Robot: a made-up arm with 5 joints. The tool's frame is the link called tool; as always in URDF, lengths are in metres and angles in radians. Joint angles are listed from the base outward. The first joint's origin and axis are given. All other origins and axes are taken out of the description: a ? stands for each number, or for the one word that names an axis. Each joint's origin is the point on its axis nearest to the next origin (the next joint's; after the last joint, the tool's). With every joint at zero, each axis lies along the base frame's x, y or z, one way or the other. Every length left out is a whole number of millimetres.
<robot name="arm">
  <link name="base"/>
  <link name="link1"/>
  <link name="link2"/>
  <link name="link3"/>
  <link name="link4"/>
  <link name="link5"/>
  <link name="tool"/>
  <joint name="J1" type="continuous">
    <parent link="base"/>
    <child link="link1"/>
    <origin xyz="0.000 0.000 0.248" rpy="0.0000 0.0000 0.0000"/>
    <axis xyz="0 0 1"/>
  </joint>
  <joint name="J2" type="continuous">
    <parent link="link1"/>
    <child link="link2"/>
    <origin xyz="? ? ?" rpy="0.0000 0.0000 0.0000"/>
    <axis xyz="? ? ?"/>
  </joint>
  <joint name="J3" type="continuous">
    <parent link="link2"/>
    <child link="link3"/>
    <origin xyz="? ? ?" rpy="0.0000 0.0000 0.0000"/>
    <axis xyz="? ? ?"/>
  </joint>
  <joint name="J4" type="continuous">
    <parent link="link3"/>
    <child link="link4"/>
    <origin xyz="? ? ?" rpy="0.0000 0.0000 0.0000"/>
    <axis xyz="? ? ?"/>
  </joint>
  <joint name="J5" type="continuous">
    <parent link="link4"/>
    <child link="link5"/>
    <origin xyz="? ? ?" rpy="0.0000 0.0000 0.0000"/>
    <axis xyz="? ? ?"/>
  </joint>
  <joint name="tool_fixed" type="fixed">
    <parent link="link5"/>
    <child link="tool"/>
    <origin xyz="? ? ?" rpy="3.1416 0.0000 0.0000"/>
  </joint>
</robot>
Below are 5 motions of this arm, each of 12 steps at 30 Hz.
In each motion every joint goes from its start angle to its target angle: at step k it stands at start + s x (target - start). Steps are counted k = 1, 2, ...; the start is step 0. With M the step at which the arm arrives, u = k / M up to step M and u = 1 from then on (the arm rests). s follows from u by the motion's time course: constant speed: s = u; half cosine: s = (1 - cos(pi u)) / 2; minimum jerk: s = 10 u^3 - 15 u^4 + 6 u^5.
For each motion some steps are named. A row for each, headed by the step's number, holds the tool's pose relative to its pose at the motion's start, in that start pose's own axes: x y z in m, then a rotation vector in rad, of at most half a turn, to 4 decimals.
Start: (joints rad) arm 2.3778 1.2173 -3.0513 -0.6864 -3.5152
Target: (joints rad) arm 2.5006 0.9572 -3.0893 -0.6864 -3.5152
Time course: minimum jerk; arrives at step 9
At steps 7, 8, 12:
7: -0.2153 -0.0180 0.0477 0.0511 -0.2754 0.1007
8: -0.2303 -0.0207 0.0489 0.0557 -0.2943 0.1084
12: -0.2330 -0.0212 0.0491 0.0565 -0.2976 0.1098

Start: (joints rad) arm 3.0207 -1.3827 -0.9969 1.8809 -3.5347
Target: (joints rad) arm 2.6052 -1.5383 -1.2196 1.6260 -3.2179
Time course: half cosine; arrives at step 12
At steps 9, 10, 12:
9: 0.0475 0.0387 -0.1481 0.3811 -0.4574 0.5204
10: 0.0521 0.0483 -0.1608 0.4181 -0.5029 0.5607
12: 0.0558 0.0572 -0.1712 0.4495 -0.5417 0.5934

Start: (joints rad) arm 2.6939 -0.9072 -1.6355 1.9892 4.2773
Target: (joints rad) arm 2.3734 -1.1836 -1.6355 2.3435 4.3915
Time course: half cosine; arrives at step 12
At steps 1, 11, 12:
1: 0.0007 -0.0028 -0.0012 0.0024 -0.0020 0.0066
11: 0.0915 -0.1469 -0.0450 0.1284 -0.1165 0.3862
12: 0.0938 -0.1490 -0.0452 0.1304 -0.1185 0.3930

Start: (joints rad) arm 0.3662 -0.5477 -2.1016 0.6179 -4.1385
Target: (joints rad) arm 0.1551 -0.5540 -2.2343 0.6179 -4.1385
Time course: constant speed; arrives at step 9
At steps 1, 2, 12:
1: -0.0022 -0.0062 -0.0068 0.0243 0.0092 -0.0106
2: -0.0048 -0.0121 -0.0137 0.0486 0.0183 -0.0215
12: -0.0310 -0.0443 -0.0643 0.2153 0.0779 -0.1068

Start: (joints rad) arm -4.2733 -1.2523 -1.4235 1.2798 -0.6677
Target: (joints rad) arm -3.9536 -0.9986 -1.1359 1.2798 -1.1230
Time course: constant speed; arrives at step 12
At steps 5, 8, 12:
5: -0.0073 -0.0216 0.1257 0.2486 -0.0746 -0.2265
8: -0.0133 -0.0534 0.1940 0.4021 -0.0991 -0.3737
12: -0.0246 -0.1141 0.2723 0.6097 -0.1091 -0.5803

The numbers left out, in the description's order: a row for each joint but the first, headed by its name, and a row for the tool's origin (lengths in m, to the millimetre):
J2: xyz 0.000 0.000 0.000, axis 0 1 0
J3: xyz 0.060 0.000 0.319, axis 0 1 0
J4: xyz 0.093 0.000 -0.409, axis 0 1 0
J5: xyz 0.109 0.000 -0.139, axis 0 0 -1
tool: xyz 0.000 0.000 0.000

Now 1 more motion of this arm.
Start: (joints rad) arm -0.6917 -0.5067 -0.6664 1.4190 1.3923
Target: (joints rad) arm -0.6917 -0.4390 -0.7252 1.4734 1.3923
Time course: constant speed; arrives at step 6
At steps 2, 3, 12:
2: 0.0006 -0.0033 -0.0004 -0.0208 -0.0037 0.0000
3: 0.0009 -0.0050 -0.0005 -0.0311 -0.0056 0.0000
12: 0.0018 -0.0100 -0.0008 -0.0623 -0.0112 0.0000

